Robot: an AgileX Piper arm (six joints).
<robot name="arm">
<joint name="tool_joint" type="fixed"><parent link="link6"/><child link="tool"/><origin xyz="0 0 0" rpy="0 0 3.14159"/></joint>
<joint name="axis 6" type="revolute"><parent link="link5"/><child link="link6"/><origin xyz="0 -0.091 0" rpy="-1.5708 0 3.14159"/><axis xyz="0 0 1"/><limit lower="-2.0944" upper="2.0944"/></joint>
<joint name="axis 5" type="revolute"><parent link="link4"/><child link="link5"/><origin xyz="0 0 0" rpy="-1.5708 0 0"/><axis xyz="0 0 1"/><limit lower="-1.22" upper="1.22"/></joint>
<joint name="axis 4" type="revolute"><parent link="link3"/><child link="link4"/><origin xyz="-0.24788 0.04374 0" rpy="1.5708 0 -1.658"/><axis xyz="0 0 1"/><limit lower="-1.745" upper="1.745"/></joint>
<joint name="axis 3" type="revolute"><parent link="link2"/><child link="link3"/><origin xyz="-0.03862 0.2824 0" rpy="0 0 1.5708"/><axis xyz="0 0 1"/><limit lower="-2.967" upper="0"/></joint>
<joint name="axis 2" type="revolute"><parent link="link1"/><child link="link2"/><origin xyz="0 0 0" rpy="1.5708 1.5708 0"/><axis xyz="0 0 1"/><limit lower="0" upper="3.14"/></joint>
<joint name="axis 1" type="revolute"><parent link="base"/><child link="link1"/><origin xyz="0 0 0.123" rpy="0 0 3.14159"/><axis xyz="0 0 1"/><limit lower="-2.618" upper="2.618"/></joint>
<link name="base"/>
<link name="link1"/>
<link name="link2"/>
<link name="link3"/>
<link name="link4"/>
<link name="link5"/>
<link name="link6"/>
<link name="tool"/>
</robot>
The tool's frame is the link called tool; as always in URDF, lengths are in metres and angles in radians.
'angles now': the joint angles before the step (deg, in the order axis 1, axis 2, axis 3, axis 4, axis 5, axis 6). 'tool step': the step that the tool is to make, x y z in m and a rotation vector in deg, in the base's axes. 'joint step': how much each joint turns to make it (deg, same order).
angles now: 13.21, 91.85, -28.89, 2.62, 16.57, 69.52
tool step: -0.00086, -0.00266, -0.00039, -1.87, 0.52, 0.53
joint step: 0.00, 0.00, 0.00, -5.15, 0.93, 3.97
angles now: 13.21, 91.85, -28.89, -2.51, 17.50, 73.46
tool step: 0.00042, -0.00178, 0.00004, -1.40, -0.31, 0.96
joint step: 0.00, 0.00, 0.00, -3.80, 0.07, 2.33
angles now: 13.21, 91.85, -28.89, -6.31, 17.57, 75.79
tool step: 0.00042, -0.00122, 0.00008, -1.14, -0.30, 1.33
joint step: 0.00, 0.00, 0.00, -2.68, 0.01, 0.98
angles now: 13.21, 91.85, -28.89, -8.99, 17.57, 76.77
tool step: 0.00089, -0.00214, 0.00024, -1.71, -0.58, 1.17
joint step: 0.00, 0.00, 0.00, -4.85, 0.01, 3.04
